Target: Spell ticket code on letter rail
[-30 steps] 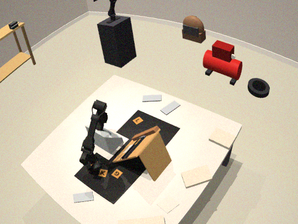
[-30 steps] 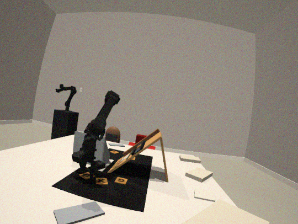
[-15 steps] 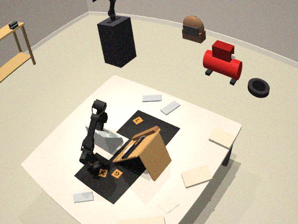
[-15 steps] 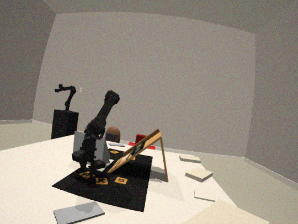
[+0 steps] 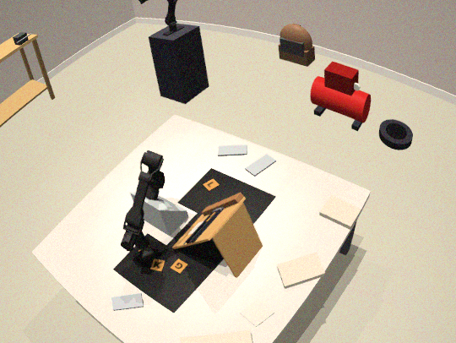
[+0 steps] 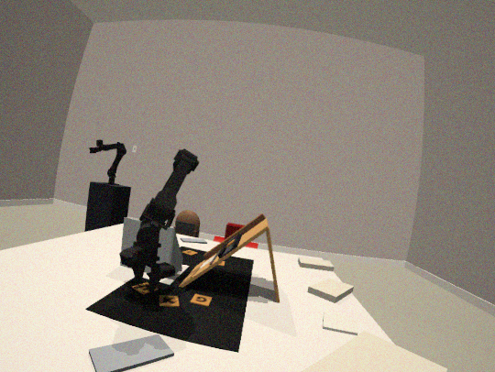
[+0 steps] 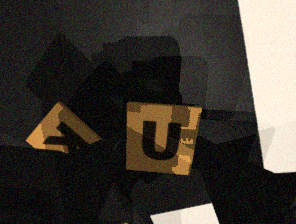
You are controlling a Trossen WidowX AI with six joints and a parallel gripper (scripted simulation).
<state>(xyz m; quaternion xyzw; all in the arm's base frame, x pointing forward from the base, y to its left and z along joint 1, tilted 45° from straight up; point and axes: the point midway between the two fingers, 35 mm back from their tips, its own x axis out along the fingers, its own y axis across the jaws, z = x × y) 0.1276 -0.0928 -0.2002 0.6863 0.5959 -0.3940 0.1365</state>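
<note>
Now: gripper tip 9 cm short of the k tile, 2 cm to the left of it and 1 cm above it. Round my gripper tip: u tile: right at my gripper tip; black mat: 7 cm ahead, 21 cm to the left, 1 cm below; g tile: 17 cm ahead, 4 cm to the left, 1 cm below.
</note>
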